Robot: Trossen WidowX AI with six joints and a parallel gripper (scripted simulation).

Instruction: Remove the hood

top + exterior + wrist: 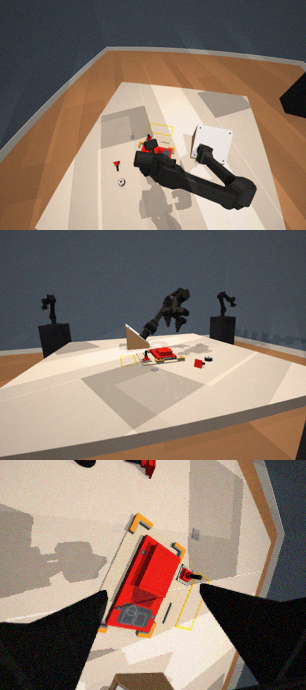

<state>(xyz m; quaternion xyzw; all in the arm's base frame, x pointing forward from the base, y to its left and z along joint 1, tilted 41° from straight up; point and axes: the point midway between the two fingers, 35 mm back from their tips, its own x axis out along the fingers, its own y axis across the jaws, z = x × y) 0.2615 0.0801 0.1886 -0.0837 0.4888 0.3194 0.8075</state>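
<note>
The red hood lies 11 cm below my gripper tip, 6 cm to the right of it and 5 cm ahead of it. Round my gripper tip: black-and-silver wheel 16 cm to the left, 15 cm below, 14 cm ahead; then small grey tile 22 cm ahead, 15 cm below, 13 cm to the right.
</note>
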